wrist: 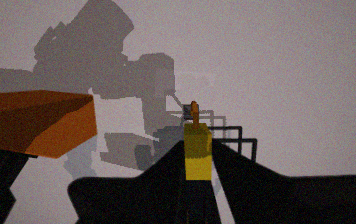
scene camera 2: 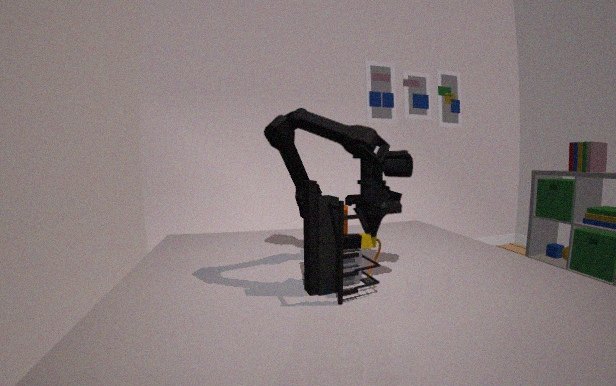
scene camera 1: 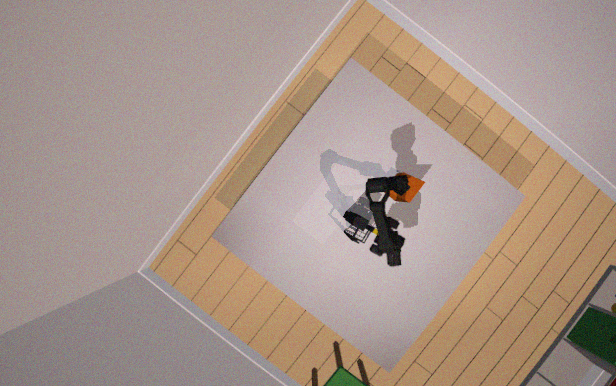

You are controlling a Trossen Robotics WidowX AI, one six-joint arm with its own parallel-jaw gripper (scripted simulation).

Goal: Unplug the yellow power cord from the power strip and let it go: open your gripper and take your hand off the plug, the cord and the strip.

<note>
In view: the gripper [scene camera 2: 370,235].
The gripper also shows in the wrist view [wrist: 197,144].
</note>
